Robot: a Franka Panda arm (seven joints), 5 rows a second.
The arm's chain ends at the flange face. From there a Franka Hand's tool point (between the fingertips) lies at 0.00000 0.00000 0.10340 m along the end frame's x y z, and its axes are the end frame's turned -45 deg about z.
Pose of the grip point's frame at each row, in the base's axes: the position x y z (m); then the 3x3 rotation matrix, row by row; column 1 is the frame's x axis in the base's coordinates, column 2 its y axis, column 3 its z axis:
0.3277, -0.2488, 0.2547; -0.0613, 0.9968, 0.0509; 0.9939, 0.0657, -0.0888; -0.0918, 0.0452, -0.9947
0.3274, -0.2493, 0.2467; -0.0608, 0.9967, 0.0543; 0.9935, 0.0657, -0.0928; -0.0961, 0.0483, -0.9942
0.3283, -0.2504, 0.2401; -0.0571, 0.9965, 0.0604; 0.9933, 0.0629, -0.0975; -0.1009, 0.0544, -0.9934
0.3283, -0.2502, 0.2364; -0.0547, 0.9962, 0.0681; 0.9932, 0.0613, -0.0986; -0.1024, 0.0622, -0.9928
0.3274, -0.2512, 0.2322; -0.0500, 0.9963, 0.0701; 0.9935, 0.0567, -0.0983; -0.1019, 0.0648, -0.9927
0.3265, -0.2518, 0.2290; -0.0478, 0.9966, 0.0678; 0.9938, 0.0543, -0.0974; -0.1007, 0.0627, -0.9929
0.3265, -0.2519, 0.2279; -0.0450, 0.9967, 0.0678; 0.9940, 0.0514, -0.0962; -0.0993, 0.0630, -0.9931
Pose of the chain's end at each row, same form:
0.3224, -0.2396, 0.3576; 0.6615, 0.7482, 0.0509; 0.7493, -0.6563, -0.0888; -0.0330, 0.0969, -0.9947
0.3218, -0.2397, 0.3495; 0.6618, 0.7478, 0.0543; 0.7490, -0.6561, -0.0928; -0.0338, 0.1021, -0.9942
0.3221, -0.2403, 0.3428; 0.6643, 0.7450, 0.0604; 0.7468, -0.6579, -0.0975; -0.0329, 0.1098, -0.9934
0.3213, -0.2400, 0.3391; 0.6657, 0.7431, 0.0681; 0.7456, -0.6590, -0.0986; -0.0284, 0.1164, -0.9928
0.3202, -0.2410, 0.3348; 0.6691, 0.7398, 0.0701; 0.7426, -0.6624, -0.0983; -0.0262, 0.1179, -0.9927
0.3195, -0.2417, 0.3317; 0.6709, 0.7385, 0.0678; 0.7411, -0.6643, -0.0974; -0.0269, 0.1155, -0.9929
0.3195, -0.2420, 0.3306; 0.6730, 0.7366, 0.0678; 0.7392, -0.6665, -0.0962; -0.0257, 0.1148, -0.9931

